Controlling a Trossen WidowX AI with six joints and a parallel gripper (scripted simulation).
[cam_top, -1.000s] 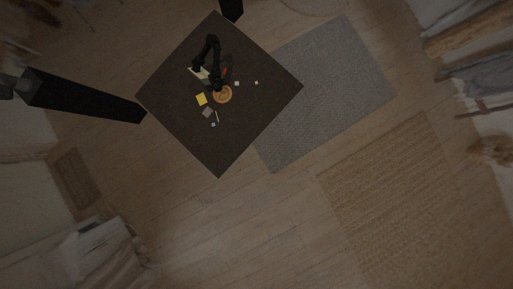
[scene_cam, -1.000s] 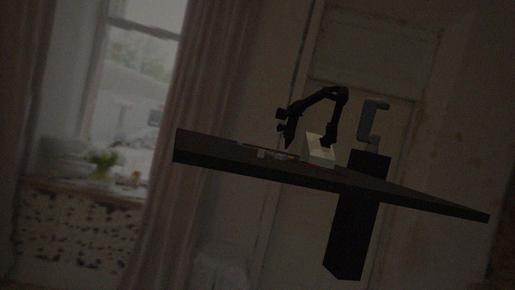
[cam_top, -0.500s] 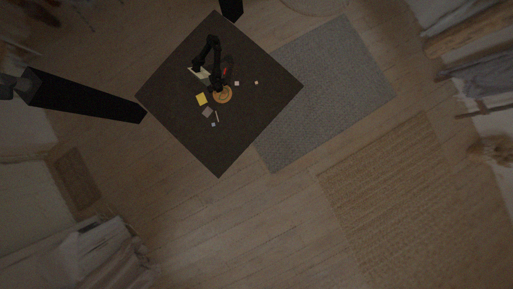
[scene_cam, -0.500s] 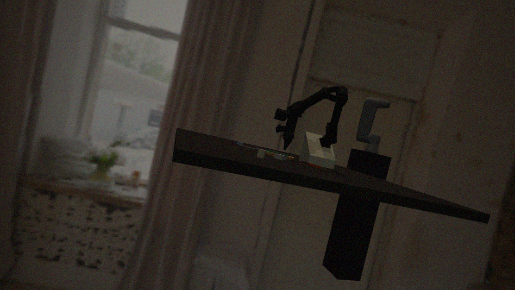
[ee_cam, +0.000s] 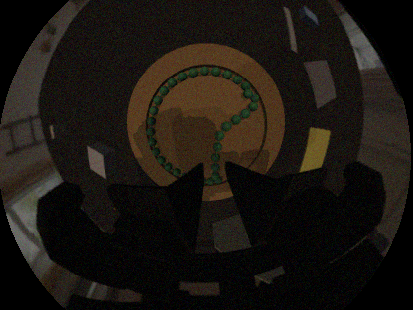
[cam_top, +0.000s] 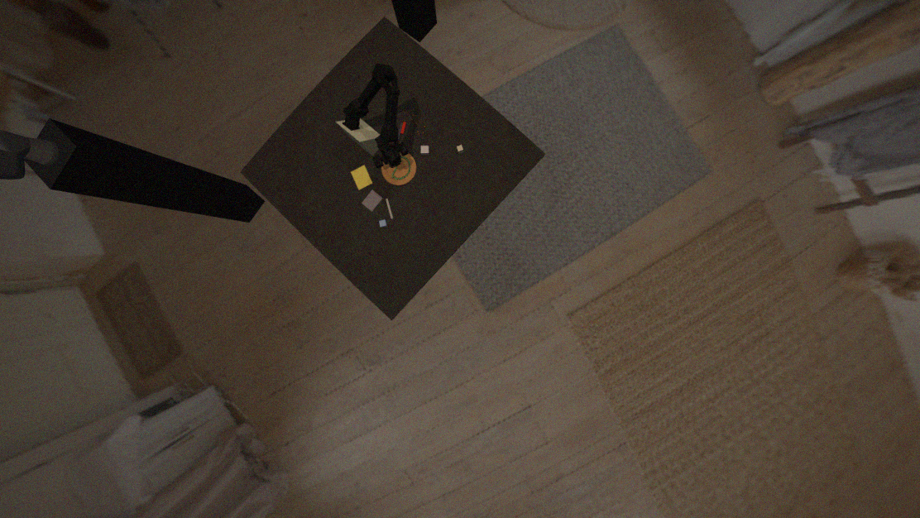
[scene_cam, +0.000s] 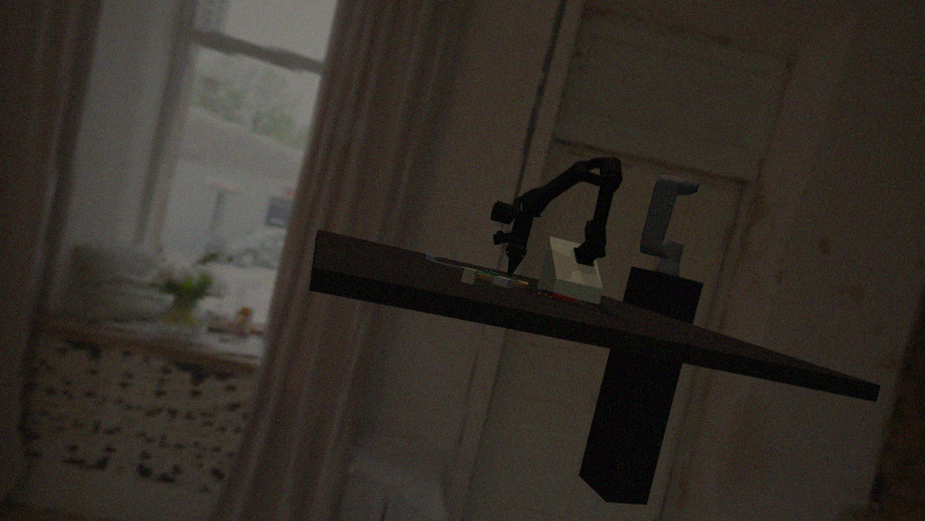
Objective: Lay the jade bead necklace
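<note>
The round bead board lies 4 cm ahead of my gripper tip, 1 cm to the right of it and 1 cm below it. The rest, counted from my gripper tip: yellow square (11 cm behind, 19 cm to the right, 2 cm below); grey-white block (9 cm ahead, 16 cm to the left, 1 cm below); red item (10 cm behind, 17 cm to the left, 2 cm below).
</note>
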